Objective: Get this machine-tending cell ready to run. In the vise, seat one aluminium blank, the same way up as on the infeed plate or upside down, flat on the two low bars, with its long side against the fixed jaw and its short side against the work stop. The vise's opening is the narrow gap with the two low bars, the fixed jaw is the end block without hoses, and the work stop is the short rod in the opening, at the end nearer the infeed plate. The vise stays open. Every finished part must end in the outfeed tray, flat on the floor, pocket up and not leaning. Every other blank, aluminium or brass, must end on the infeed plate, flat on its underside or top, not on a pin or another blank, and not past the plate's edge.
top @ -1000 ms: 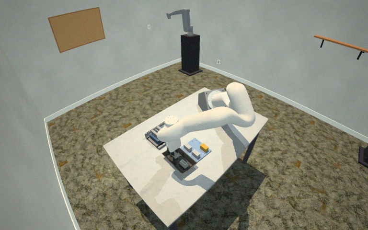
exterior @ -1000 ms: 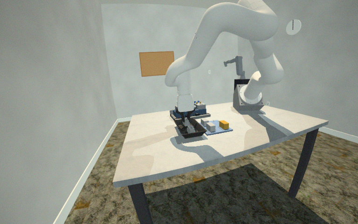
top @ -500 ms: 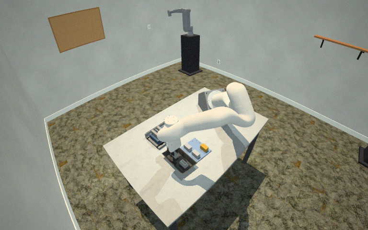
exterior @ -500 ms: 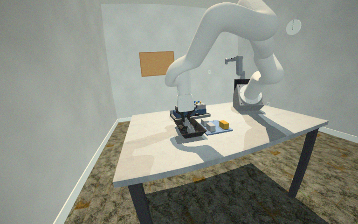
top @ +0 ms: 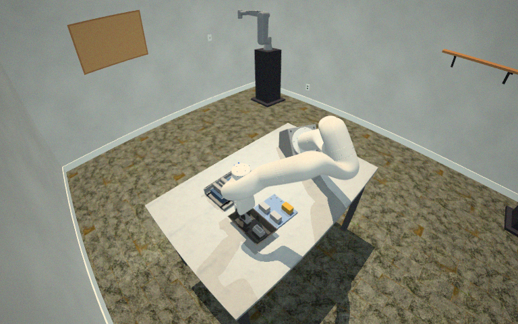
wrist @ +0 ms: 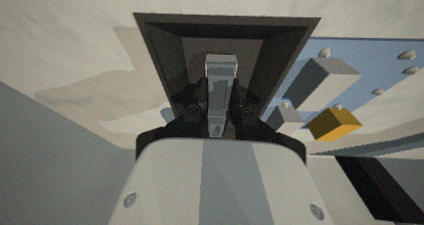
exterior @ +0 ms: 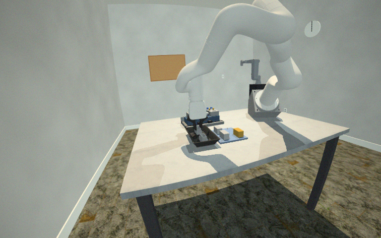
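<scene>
The brass blank lies 220 mm behind my hand, 100 mm to the left of it and 40 mm below it. The rest, counted from my hand: blue vise 240 mm to the right, 90 mm behind, 20 mm below.
</scene>
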